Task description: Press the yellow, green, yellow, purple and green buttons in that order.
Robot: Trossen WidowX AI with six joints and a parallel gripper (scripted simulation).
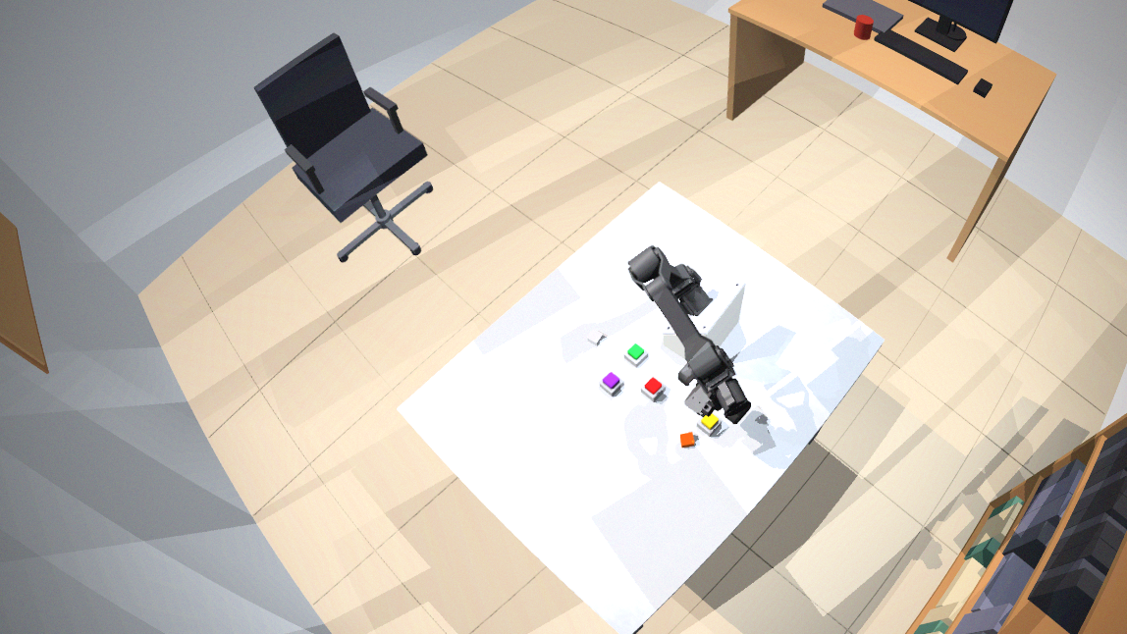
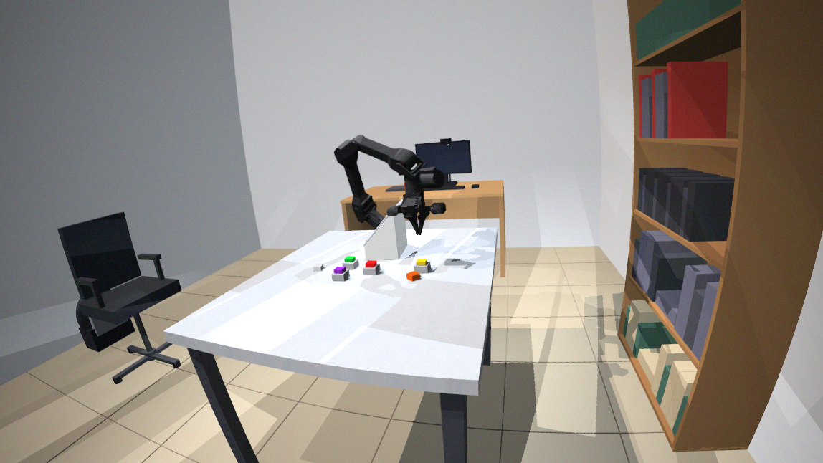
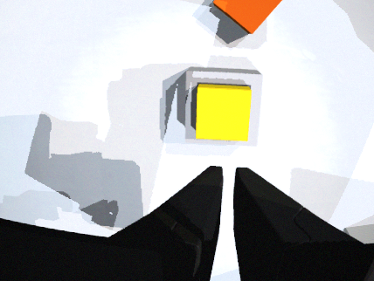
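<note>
My gripper tip is now 10 mm past the green button, 280 mm to the left of it and 100 mm above it. The rest, counted from my gripper tip: red button: 30 mm ahead, 180 mm to the right, 100 mm below; then orange block: 70 mm ahead, 10 mm to the right, 120 mm below; then yellow button: 100 mm below.
</note>
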